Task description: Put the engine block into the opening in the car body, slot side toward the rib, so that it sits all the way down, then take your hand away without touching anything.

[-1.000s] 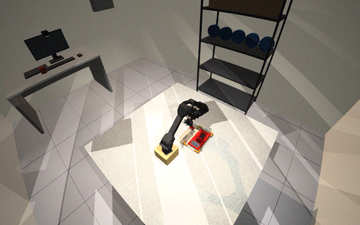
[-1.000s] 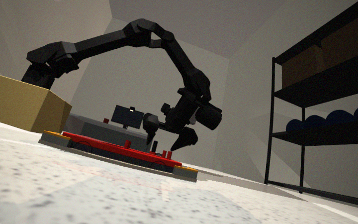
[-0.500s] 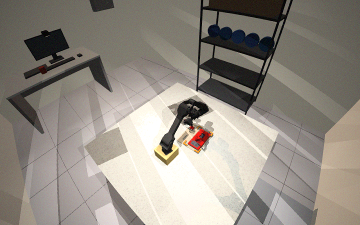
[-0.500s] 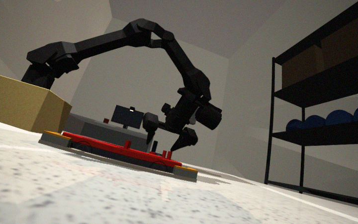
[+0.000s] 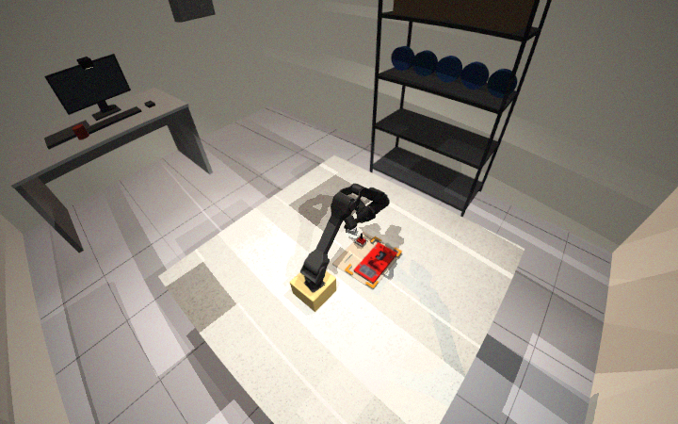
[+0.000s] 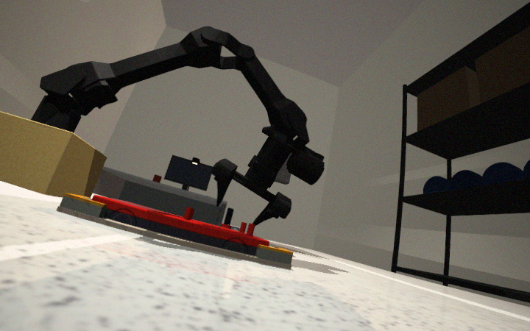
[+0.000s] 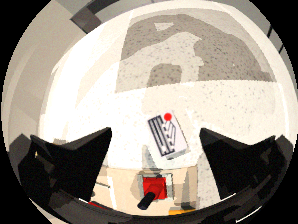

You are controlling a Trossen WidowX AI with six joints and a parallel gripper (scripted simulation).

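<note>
Right now the engine block is 40 mm below my gripper tip.
</note>
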